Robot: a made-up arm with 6 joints.
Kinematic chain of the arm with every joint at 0, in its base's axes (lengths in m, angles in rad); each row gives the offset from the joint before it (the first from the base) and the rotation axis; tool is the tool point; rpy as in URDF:
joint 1: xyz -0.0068 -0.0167 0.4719 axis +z
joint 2: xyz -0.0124 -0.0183 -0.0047 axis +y
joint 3: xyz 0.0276 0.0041 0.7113 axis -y
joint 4: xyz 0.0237 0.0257 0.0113 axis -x
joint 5: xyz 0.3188 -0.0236 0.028 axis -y
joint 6: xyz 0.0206 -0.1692 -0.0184 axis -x
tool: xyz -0.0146 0.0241 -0.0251 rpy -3.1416 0 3.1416
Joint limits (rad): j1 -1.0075..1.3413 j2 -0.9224..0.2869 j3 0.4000..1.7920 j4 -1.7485..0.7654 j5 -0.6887..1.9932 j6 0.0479..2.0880
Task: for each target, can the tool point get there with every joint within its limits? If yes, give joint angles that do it. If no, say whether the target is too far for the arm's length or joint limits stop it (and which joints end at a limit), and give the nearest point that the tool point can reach.
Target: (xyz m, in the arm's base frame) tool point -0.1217 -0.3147 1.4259
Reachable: yes | joints 1.0680 -0.7107 0.9164 -1.4209 1.4531 0.3541
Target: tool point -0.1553 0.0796 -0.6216
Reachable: no: joint limits stop it (at a limit: joint 1, joint 2, joint 3, joint 5) | nearest point 0.0915 0.5426 0.9660 | short by 1.672 m
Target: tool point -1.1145 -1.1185 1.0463
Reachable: no: too far | nearest point -0.7142 -0.7203 0.9740 | short by 0.569 m
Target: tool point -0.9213 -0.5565 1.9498
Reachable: no: too far | nearest point -0.5895 -0.3606 1.4054 | short by 0.667 m
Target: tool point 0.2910 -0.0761 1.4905
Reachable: yes | joints 0.3776 -0.0119 0.7267 0.0956 1.5908 0.4083
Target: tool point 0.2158 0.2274 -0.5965
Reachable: no: joint limits stop it (at a limit: joint 2, joint 3, joint 5, joint 6) | nearest point 0.3757 0.4027 0.9650 | short by 1.579 m
